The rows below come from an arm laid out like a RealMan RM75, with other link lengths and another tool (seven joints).
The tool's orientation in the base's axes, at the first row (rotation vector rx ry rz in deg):
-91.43 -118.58 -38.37
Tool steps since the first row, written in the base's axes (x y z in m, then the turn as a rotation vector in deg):
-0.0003 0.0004 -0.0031 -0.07 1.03 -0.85
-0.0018 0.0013 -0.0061 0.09 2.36 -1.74
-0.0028 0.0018 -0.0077 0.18 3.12 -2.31
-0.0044 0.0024 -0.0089 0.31 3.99 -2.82
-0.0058 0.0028 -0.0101 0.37 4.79 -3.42
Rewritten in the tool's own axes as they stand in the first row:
-0.0015 -0.0005 0.0027 0.28 0.06 1.31
-0.0023 -0.0021 0.0057 0.71 0.41 2.82
-0.0027 -0.0032 0.0073 0.91 0.60 3.73
-0.0026 -0.0047 0.0087 1.23 0.86 4.66
-0.0027 -0.0061 0.0100 1.46 1.03 5.62

